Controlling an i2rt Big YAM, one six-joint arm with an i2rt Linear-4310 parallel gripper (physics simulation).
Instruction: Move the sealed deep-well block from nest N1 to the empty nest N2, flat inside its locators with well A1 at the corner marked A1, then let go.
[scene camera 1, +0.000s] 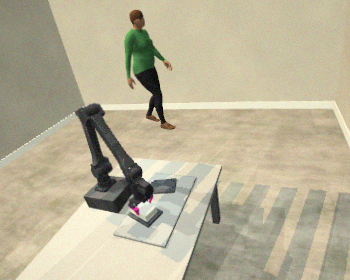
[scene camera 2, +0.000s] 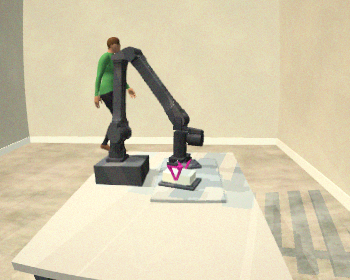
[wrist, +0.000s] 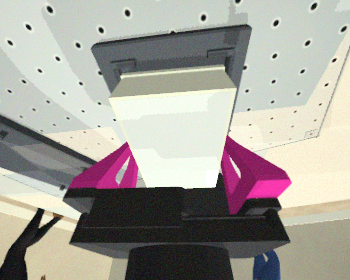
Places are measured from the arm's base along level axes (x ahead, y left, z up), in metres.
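Where they show: gripper, between the fingertips: (scene camera 1: 143, 210) (scene camera 2: 179, 176) (wrist: 177, 136); arm's base, origin of its link: (scene camera 1: 106, 185) (scene camera 2: 117, 159).
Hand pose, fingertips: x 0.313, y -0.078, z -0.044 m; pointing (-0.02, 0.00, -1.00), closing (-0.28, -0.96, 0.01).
Things, the pixels of their top centre, and the offset from my fingertips. Level surfaces: height alone.
- white sealed deep-well block, centre of its top: (wrist: 177, 159) (scene camera 2: 179, 170) (scene camera 1: 142, 206) 0.030 m up, 0.000 m ahead, 0.000 m left
- dark nest N1, centre of its top: (wrist: 178, 126) (scene camera 2: 180, 179) (scene camera 1: 144, 212) 0.012 m down, 0.003 m ahead, 0.002 m right
- empty dark nest N2, centre of its top: (wrist: 36, 170) (scene camera 2: 183, 161) (scene camera 1: 162, 184) 0.008 m down, 0.000 m ahead, 0.228 m left
- pale table, height of its surface: 0.042 m down
The white sealed deep-well block (scene camera 1: 151, 212) (scene camera 2: 186, 176) (wrist: 174, 125) sits in the dark nest N1 (scene camera 1: 146, 222) (scene camera 2: 179, 185) (wrist: 168, 45) on the perforated board. My gripper (scene camera 1: 143, 205) (scene camera 2: 176, 173) (wrist: 177, 136) is lowered over the block's near end. Its magenta fingers press against the block's two long sides, so it is shut on the block. The empty dark nest N2 (scene camera 1: 164, 185) (scene camera 2: 196, 165) lies flat farther along the board, beyond the block. The A1 corner marks cannot be made out.
The grey perforated board (scene camera 1: 160, 236) (scene camera 2: 213, 194) (wrist: 271, 41) lies on the pale table (scene camera 1: 90, 250). The arm's black base block (scene camera 1: 107, 195) (scene camera 2: 121, 170) stands left of the board. A person in a green top (scene camera 1: 141, 55) (scene camera 2: 104, 75) walks behind the table.
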